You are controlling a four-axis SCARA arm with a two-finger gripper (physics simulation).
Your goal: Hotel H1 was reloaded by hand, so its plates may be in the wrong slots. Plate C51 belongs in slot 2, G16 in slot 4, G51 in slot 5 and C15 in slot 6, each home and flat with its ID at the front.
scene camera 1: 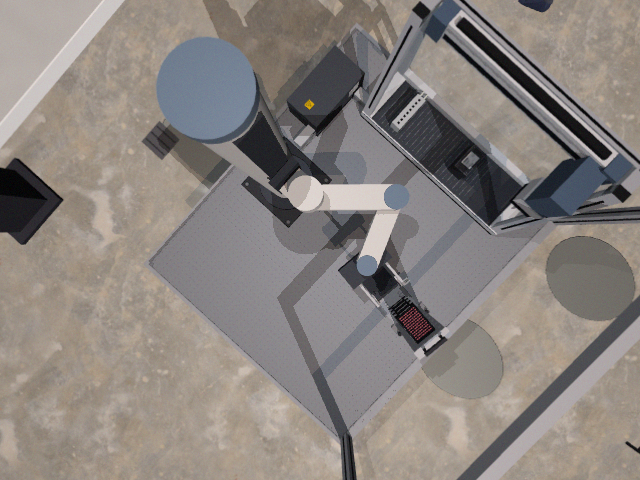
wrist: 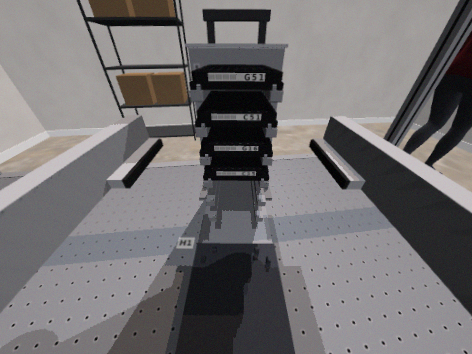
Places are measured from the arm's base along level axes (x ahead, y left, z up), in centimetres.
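Pixels of known places: gripper, fingertip midpoint: (scene camera 1: 391, 295) (wrist: 236, 130).
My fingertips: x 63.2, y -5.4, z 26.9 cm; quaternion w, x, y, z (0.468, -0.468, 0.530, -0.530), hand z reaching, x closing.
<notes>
For each thing: its top centre in the pictures, then the offset to it from my fingertips. "*": a spot on its surface instead. Level surfaces: height alone.
- Hotel H1 at a spot on its surface: (wrist: 236, 55) * dx +19.1, dy -2.4, dz +3.9 cm
- G51 at its top centre: (wrist: 236, 67) (scene camera 1: 415, 323) dx +12.8, dy -1.6, dz +2.8 cm
- C51 at its top centre: (wrist: 236, 99) dx +12.8, dy -1.6, dz -0.8 cm
- G16 at its top centre: (wrist: 236, 125) dx +12.8, dy -1.6, dz -4.3 cm
- C15 at its top centre: (wrist: 236, 148) dx +12.7, dy -1.6, dz -7.9 cm
- dark box with a yellow label, surface spot: (scene camera 1: 325, 88) * dx -74.7, dy +44.8, dz -14.2 cm
- H1 label at a spot on its surface: (wrist: 185, 243) * dx +8.2, dy +8.9, dz -25.6 cm
- perforated table top at its surface level: dz -25.6 cm
Hotel H1 (scene camera 1: 434, 344) (wrist: 236, 55) stands near the table edge, its open front facing my gripper. In the wrist view, four black plates sit one above another on its brackets. From the top they are G51 (wrist: 235, 77), C51 (wrist: 236, 117), G16 (wrist: 243, 148) and C15 (wrist: 235, 173). All look level, with IDs facing me. Empty brackets show below C15. The slot numbers cannot be read. Red wells show on the topmost plate in the scene view. My gripper (scene camera 1: 393, 296) (wrist: 236, 130) is open and empty, back from the hotel's front, with its fingers apart.
A dark box with a yellow label (scene camera 1: 325, 88) stands at the table's upper edge. A framed machine with a dark slatted deck (scene camera 1: 423, 139) stands at the upper right. An H1 label (wrist: 185, 243) lies on the perforated table top (scene camera 1: 232, 268). A person's legs (wrist: 440, 110) show beyond at right.
</notes>
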